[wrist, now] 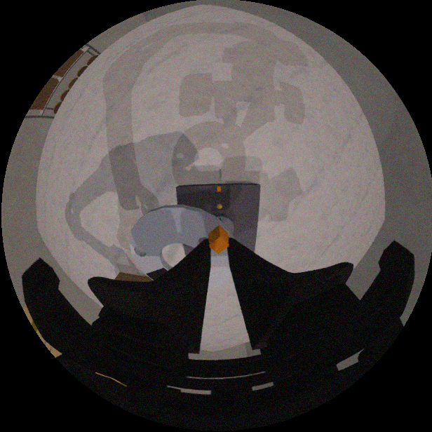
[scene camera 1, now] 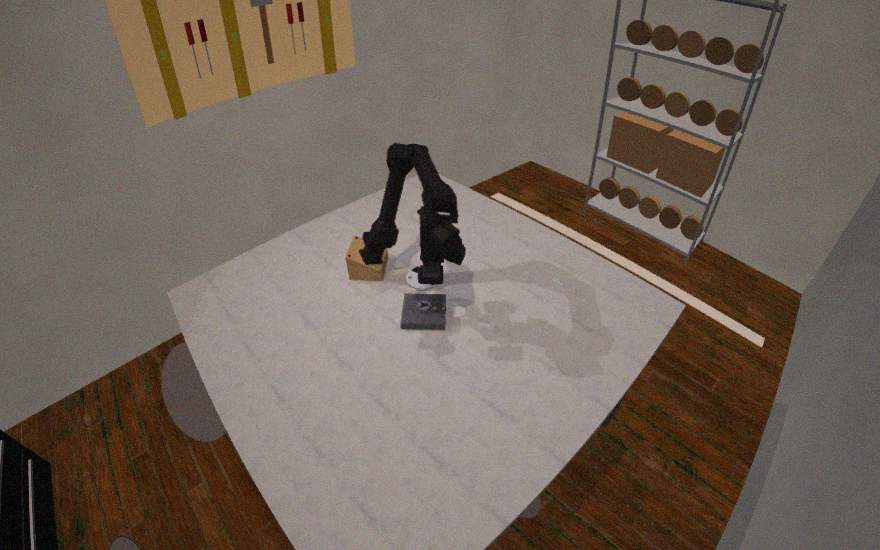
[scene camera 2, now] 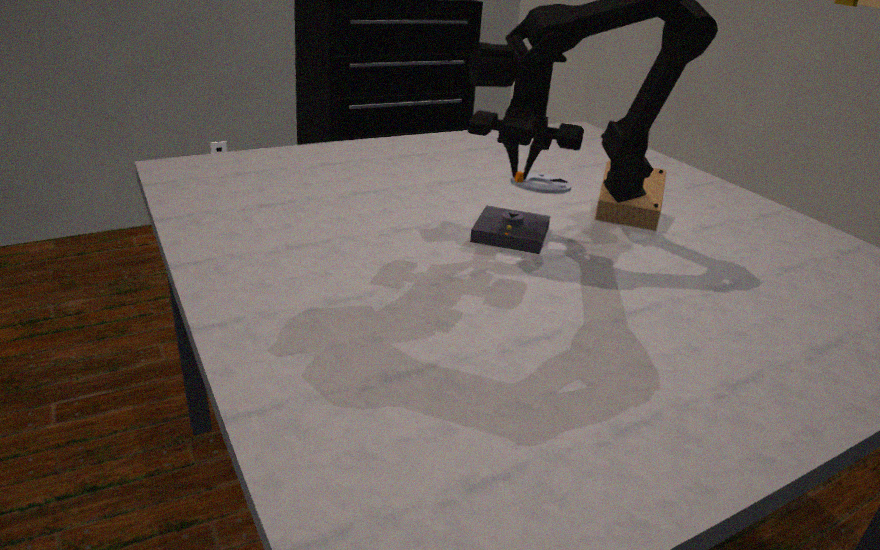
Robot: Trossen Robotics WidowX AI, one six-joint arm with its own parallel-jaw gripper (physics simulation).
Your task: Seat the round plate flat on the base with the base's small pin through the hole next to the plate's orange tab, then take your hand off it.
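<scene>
My gripper is shut on the plate's orange tab. The round, pale grey plate hangs roughly level in the air, apart from the base, on the arm-mount side. Its large hole and a smaller far hole show in the wrist view; the hole beside the tab is mostly hidden by a finger. The dark square base lies on the table. Its small yellow pin stands between a round central boss and an orange mark. In the wrist view, plate and tab partly cover the boss.
The arm stands on a wooden block, behind and to one side of the base. The arm's shadows fall across the pale table. A shelf rack and a dark drawer cabinet stand away from the table.
</scene>
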